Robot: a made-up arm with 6 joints. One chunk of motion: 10 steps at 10 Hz.
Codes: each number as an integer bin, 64 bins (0 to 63) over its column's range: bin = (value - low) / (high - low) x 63, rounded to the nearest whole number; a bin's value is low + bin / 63 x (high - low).
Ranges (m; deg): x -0.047..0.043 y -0.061..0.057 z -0.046..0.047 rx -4.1..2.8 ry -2..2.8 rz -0.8..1
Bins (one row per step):
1: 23 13 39 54 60 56
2: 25 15 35 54 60 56
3: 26 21 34 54 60 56
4: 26 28 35 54 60 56
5: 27 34 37 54 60 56
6: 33 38 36 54 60 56
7: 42 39 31 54 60 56
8: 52 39 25 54 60 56
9: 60 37 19 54 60 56
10: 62 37 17 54 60 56
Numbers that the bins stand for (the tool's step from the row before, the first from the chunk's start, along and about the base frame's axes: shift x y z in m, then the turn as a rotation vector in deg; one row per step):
1: -0.01414 -0.03665 0.01157 1.814 2.571 0.800
2: -0.01129 -0.03290 0.00567 1.814 2.571 0.800
3: -0.00986 -0.02167 0.00419 1.814 2.571 0.800
4: -0.00986 -0.00856 0.00567 1.814 2.571 0.800
5: -0.00843 0.00268 0.00862 1.814 2.571 0.800
6: 0.00014 0.01017 0.00714 1.814 2.571 0.800
7: 0.01300 0.01205 -0.00024 1.814 2.571 0.800
8: 0.02729 0.01205 -0.00910 1.814 2.571 0.800
9: 0.03871 0.00830 -0.01795 1.814 2.571 0.800
10: 0.04157 0.00830 -0.02090 1.814 2.571 0.800

